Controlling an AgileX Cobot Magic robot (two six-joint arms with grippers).
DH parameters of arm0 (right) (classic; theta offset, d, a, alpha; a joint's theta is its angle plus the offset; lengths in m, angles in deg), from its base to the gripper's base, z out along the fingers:
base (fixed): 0 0 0 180
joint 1: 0 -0.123 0 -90
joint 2: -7.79 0 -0.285 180
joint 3: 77.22 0 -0.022 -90
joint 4: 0 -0.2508 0 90
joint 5: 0 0 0.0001 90
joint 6: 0 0.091 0 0
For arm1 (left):
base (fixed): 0 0 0 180
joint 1: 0 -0.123 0 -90
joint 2: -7.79 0 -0.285 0
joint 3: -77.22 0 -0.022 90
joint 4: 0 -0.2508 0 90
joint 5: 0 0 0.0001 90
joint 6: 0 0.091 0 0
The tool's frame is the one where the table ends.
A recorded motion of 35 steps. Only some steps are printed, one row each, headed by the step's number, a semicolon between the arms.
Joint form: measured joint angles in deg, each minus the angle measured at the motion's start. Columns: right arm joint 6, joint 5, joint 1, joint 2, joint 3, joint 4; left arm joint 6, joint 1, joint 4, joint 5, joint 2, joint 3.
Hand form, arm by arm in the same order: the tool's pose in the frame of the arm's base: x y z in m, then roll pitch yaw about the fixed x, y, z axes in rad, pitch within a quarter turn. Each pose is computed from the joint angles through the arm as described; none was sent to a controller.
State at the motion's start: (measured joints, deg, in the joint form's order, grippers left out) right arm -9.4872 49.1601 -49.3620 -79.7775 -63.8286 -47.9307; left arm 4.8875 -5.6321 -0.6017 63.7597 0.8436 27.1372
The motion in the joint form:
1: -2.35 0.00 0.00 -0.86 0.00 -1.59; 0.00 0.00 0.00 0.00 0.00 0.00
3: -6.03 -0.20 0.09 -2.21 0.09 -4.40; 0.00 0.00 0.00 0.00 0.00 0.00
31: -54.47 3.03 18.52 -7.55 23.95 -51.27; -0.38 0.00 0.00 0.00 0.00 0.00
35: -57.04 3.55 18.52 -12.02 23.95 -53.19; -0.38 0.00 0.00 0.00 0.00 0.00
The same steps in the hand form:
1: 0.1499 0.2551 0.3221 2.3093 0.4200 -2.6778; -0.0064 0.0002 0.2658 2.9828 1.0259 3.0657
3: 0.1523 0.2602 0.3173 2.2901 0.4288 -2.6616; -0.0064 0.0002 0.2658 2.9828 1.0259 3.0657
31: 0.1990 0.2015 0.2247 1.9262 0.3989 -3.0636; -0.0064 0.0002 0.2658 2.9936 1.0269 3.0784
35: 0.2062 0.2059 0.2052 1.9399 0.3590 -3.0610; -0.0064 0.0002 0.2658 2.9936 1.0269 3.0784

